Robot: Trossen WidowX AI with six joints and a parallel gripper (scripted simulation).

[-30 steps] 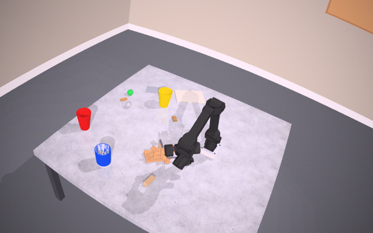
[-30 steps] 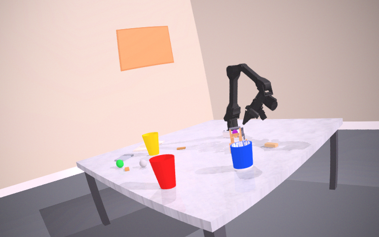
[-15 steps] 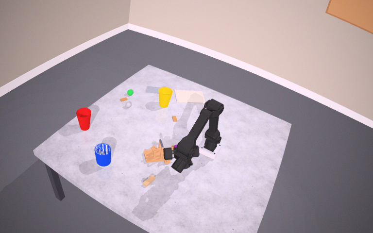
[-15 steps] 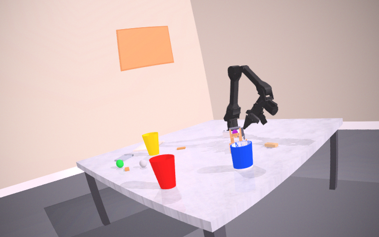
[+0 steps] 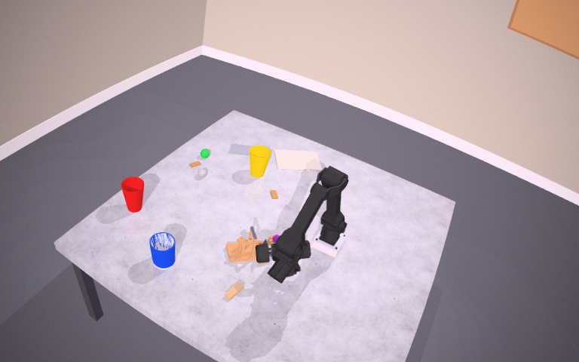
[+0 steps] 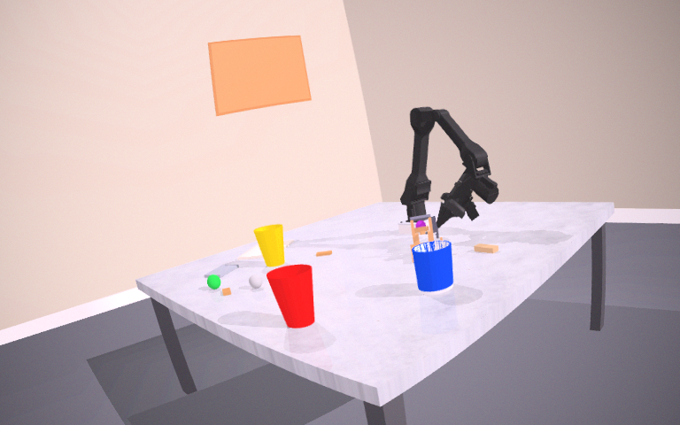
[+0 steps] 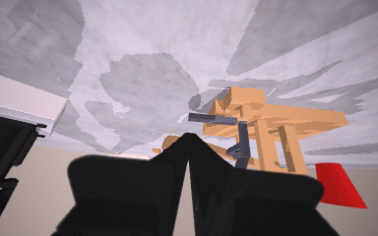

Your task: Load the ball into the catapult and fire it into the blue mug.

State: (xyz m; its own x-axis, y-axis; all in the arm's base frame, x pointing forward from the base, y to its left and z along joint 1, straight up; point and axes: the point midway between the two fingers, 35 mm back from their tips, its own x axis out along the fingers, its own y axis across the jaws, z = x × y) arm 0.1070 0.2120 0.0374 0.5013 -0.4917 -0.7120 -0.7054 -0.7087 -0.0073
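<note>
Right now the purple ball is 20 mm ahead of my gripper tip, 40 mm to the right of it and 10 mm above it. The rest, counted from my gripper tip: wooden catapult 60 mm ahead, 10 mm to the left; then blue mug 310 mm ahead, 260 mm to the left, 20 mm below; then yellow cup 330 mm ahead, 400 mm to the right, 20 mm below.
</note>
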